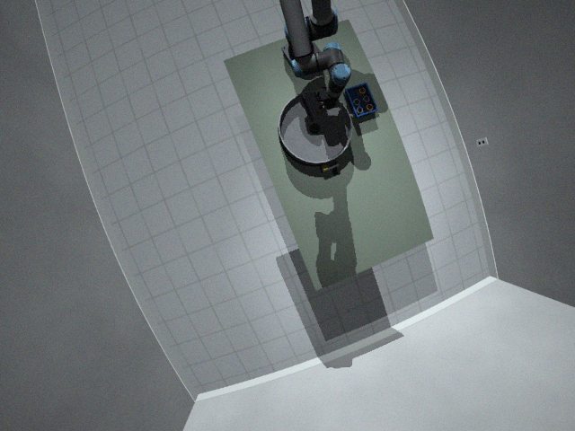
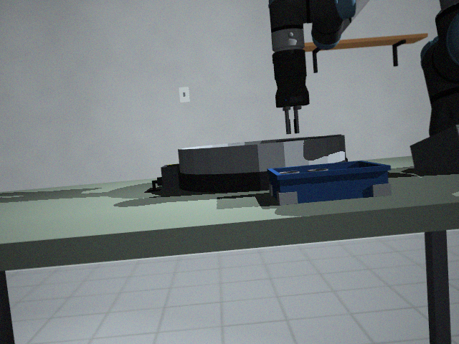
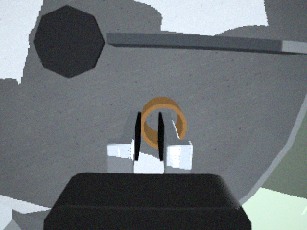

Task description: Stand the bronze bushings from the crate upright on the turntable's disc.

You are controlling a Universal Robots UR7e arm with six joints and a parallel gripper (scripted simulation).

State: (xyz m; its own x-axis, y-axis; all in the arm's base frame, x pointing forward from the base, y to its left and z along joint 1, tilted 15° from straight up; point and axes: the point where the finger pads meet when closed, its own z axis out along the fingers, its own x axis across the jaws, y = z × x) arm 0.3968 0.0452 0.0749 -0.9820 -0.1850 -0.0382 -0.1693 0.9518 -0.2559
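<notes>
Now: hand 5 cm past the crate, 28 cm to the right of it and 11 cm above it. Also, from my hand: turntable disc 8 cm ahead, 5 cm to the right, 8 cm below.
</notes>
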